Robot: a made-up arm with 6 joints. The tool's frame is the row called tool. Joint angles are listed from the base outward. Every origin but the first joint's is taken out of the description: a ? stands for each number. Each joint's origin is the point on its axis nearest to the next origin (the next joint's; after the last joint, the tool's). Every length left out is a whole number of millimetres.
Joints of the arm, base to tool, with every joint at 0 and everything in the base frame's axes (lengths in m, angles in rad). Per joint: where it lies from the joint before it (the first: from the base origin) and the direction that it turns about. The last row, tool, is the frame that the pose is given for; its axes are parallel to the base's.
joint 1: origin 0 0 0.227 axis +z
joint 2: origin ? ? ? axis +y
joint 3: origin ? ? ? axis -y
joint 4: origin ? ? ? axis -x
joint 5: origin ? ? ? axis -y
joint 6: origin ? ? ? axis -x
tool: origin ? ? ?
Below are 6 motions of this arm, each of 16 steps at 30 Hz.
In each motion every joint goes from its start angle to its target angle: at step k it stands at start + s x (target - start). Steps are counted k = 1, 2, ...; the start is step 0. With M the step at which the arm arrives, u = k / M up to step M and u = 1 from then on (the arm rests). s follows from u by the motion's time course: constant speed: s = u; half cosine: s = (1 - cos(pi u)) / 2; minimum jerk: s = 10 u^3 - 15 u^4 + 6 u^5.
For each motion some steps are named. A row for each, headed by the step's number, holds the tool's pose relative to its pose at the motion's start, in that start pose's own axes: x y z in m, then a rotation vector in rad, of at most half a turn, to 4 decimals.
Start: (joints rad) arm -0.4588 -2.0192 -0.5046 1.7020 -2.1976 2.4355
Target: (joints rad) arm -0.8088 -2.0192 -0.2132 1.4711 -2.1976 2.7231
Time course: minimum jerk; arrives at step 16
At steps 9, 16:
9: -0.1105 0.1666 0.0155 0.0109 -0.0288 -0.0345
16: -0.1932 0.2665 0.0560 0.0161 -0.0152 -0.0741

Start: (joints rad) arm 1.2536 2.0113 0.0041 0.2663 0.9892 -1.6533
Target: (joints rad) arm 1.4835 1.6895 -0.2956 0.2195 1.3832 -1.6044
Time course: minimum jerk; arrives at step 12
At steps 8, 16:
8: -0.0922 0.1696 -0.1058 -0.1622 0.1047 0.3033
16: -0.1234 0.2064 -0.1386 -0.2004 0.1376 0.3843

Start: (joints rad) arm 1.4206 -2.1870 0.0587 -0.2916 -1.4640 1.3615
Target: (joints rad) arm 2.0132 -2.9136 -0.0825 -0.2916 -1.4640 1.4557
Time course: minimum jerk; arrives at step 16
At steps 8, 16:
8: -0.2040 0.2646 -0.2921 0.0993 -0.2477 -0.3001
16: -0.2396 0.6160 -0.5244 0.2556 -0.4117 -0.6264

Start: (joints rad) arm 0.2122 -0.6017 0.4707 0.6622 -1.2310 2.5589
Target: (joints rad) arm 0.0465 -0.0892 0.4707 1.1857 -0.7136 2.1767
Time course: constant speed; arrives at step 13
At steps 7, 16:
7: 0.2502 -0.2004 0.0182 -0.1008 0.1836 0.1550
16: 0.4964 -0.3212 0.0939 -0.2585 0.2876 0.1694

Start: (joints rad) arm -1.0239 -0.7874 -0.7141 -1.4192 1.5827 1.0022
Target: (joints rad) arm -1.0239 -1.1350 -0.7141 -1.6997 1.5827 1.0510
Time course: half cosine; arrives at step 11
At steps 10, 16:
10: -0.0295 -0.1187 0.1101 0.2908 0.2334 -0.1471
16: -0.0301 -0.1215 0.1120 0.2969 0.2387 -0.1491

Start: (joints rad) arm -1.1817 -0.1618 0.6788 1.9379 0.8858 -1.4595
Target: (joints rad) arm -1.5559 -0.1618 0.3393 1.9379 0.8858 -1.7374
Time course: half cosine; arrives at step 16
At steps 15, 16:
15: -0.0464 -0.0057 -0.2539 0.4446 0.4410 -0.1653
16: -0.0476 -0.0056 -0.2563 0.4492 0.4448 -0.1680

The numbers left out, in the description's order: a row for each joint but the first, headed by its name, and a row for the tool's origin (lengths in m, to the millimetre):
joint 2: 0 0 0
joint 3: 0 0 0.765
joint 4: 0.651 0 0
joint 5: 0 -0.129 0
joint 6: 0 0 0
tool: 0 0 0

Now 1 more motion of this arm.
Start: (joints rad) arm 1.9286 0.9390 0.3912 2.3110 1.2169 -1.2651
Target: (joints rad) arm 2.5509 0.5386 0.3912 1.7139 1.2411 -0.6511
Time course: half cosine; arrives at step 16
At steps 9, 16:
9: 0.0442 0.2105 0.4669 -0.6543 -0.3655 0.0070
16: 0.0332 0.4391 0.6970 -1.0392 -0.6940 0.0095

